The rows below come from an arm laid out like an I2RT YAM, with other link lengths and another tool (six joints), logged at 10 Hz.
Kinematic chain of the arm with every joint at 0, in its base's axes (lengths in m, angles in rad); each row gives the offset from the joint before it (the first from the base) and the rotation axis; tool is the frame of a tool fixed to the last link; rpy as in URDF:
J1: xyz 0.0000 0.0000 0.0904 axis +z
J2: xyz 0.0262 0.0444 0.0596 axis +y
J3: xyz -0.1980 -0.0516 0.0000 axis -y
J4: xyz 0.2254 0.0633 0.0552 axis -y
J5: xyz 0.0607 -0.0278 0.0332 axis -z
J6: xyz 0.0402 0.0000 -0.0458 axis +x
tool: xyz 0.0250 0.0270 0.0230 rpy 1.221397 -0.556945 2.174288
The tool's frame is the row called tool.
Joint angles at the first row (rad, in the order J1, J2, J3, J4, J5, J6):
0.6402 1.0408 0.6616 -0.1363 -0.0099 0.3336
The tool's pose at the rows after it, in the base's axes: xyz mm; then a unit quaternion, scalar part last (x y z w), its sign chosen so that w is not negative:
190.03 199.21 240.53 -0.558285 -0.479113 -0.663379 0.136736
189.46 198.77 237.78 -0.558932 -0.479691 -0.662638 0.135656
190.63 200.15 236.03 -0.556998 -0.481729 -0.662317 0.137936
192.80 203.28 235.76 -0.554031 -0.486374 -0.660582 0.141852
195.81 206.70 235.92 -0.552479 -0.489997 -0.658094 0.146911
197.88 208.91 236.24 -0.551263 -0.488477 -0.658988 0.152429
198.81 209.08 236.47 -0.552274 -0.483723 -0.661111 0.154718
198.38 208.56 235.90 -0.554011 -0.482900 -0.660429 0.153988
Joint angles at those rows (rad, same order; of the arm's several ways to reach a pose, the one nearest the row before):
0.6400 1.0234 0.6439 -0.1351 -0.0008 0.3346
0.6404 1.0216 0.6321 -0.1273 0.0016 0.3337
0.6399 1.0355 0.6320 -0.1127 -0.0051 0.3296
0.6411 1.0614 0.6467 -0.1036 -0.0150 0.3218
0.6411 1.0919 0.6675 -0.0984 -0.0271 0.3170
0.6412 1.1108 0.6780 -0.0868 -0.0374 0.3220
0.6402 1.1148 0.6782 -0.0786 -0.0398 0.3321
0.6406 1.1114 0.6749 -0.0812 -0.0370 0.3347

